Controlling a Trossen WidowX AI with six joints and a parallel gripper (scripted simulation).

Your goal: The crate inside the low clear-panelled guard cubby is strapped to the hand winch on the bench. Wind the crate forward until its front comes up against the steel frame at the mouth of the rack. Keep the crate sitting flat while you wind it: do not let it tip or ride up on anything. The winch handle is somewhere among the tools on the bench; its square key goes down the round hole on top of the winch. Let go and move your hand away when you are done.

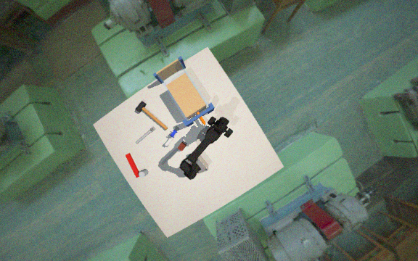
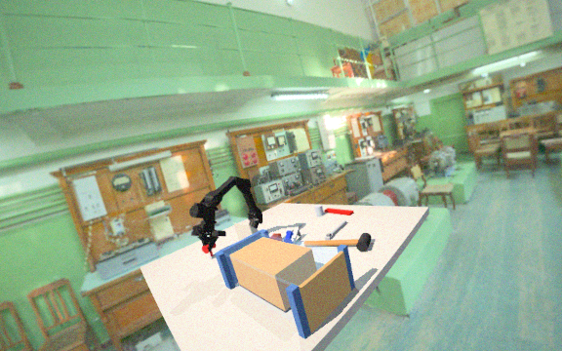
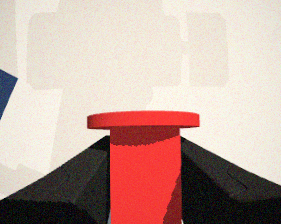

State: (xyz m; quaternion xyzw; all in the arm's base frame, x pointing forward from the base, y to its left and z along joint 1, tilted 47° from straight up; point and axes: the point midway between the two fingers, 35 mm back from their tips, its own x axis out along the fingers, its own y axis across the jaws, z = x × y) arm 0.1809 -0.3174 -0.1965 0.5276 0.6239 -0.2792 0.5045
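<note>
Right now my gripper tip is 15 cm short of the blue steel frame, 11 cm to the right of it and 3 cm above it. From my gripper tip the other things lie so: red knob 1 cm behind, 2 cm to the left; then winch 3 cm behind, 11 cm to the left, 10 cm below; then clear-panelled cubby 39 cm ahead, 10 cm to the left, 2 cm below.
</note>
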